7 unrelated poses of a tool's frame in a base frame.
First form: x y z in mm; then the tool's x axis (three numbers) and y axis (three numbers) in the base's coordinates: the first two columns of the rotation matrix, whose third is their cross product.
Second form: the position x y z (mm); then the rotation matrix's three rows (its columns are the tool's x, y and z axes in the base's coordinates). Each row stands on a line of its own. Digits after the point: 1 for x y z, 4 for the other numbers.
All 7 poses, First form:
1: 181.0, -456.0, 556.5, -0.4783, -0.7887, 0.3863, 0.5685, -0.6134, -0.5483
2: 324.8, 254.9, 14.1, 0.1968, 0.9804, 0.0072, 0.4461, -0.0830, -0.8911
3: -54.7, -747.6, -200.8, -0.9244, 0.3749, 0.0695, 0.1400, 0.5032, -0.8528
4: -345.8, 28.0, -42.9, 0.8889, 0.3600, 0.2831, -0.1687, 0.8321, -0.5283
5: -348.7, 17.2, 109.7, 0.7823, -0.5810, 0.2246, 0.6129, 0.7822, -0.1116
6: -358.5, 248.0, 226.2, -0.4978, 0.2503, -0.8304, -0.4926, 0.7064, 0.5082
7: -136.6, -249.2, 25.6, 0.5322, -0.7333, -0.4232, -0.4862, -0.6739, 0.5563
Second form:
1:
181.0, -456.0, 556.5
-0.4783, 0.5685, 0.6694
-0.7887, -0.6134, -0.0426
0.3863, -0.5483, 0.7418

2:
324.8, 254.9, 14.1
0.1968, 0.4461, -0.8730
0.9804, -0.0830, 0.1786
0.0072, -0.8911, -0.4537

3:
-54.7, -747.6, -200.8
-0.9244, 0.1400, -0.3547
0.3749, 0.5032, -0.7786
0.0695, -0.8528, -0.5176

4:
-345.8, 28.0, -42.9
0.8889, -0.1687, -0.4258
0.3600, 0.8321, 0.4218
0.2831, -0.5283, 0.8004

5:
-348.7, 17.2, 109.7
0.7823, 0.6129, -0.1108
-0.5810, 0.7822, 0.2250
0.2246, -0.1116, 0.9680

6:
-358.5, 248.0, 226.2
-0.4978, -0.4926, 0.7138
0.2503, 0.7064, 0.6620
-0.8304, 0.5082, -0.2283

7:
-136.6, -249.2, 25.6
0.5322, -0.4862, -0.6931
-0.7333, -0.6739, -0.0903
-0.4232, 0.5563, -0.7152

